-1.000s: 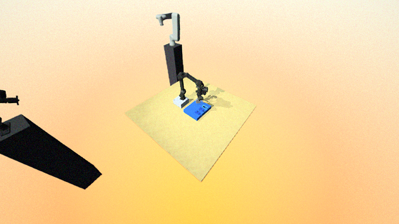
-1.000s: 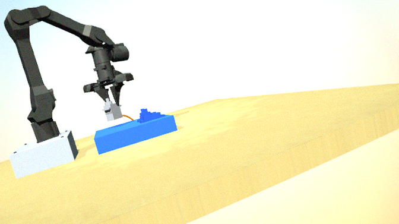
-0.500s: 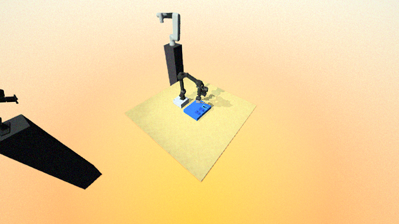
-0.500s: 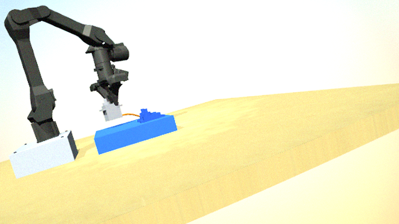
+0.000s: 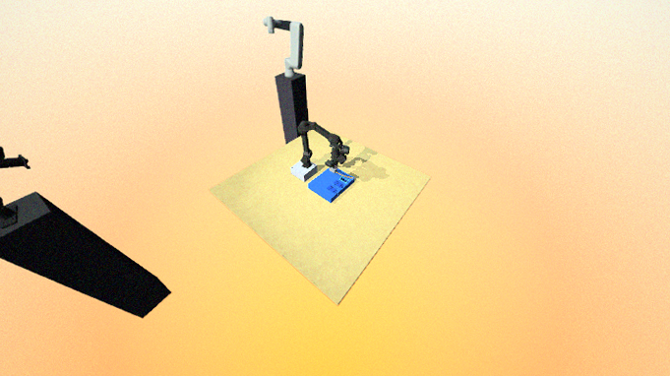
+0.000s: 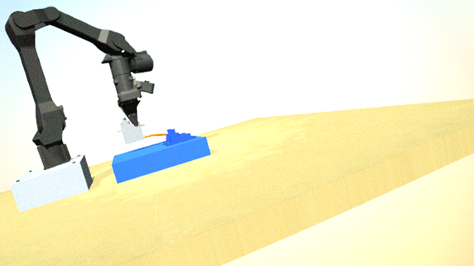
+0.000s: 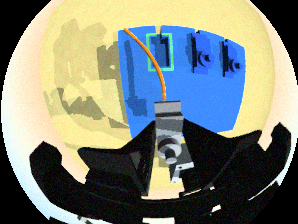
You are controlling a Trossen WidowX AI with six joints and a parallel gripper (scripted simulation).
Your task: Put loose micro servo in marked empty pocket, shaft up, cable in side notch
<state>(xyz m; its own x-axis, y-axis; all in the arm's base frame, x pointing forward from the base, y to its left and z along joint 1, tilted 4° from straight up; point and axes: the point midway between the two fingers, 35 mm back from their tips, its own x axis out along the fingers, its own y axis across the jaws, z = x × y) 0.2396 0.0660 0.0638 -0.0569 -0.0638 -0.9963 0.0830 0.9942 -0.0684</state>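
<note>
The blue deck is 20 mm behind my gripper tip, 70 mm to the right of it and 100 mm below it.
</note>
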